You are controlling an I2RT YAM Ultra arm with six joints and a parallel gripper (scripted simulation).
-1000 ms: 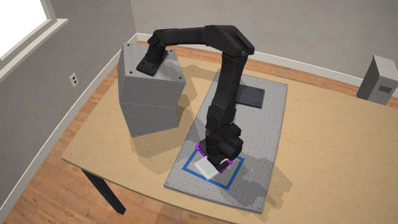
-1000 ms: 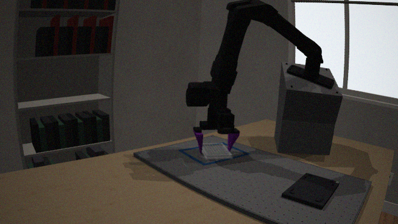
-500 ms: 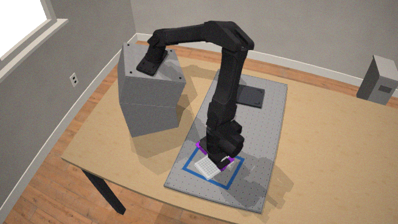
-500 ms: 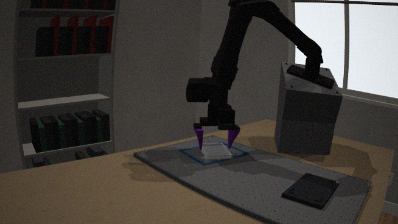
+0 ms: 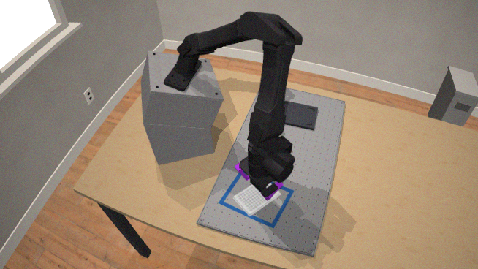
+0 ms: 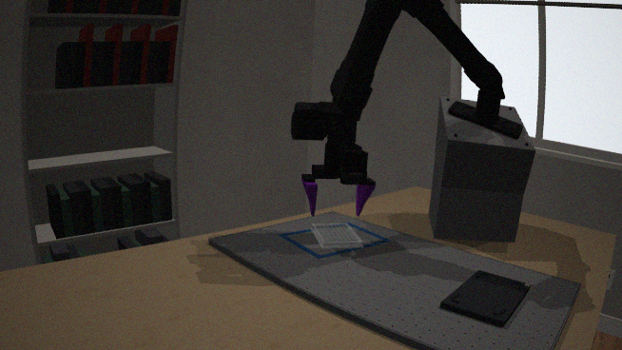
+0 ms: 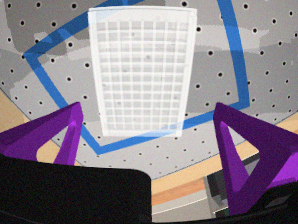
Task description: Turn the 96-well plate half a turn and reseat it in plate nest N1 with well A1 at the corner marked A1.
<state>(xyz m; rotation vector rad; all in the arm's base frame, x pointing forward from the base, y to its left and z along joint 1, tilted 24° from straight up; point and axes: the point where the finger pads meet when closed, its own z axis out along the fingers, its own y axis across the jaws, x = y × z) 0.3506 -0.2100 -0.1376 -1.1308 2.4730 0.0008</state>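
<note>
My gripper is now 60 mm above the white 96-well plate. From my hand the other things lie so: dark plate nest N1: 70 mm ahead, 390 mm to the left, 60 mm below; then light mark: 450 mm to the left, 50 mm below.
</note>
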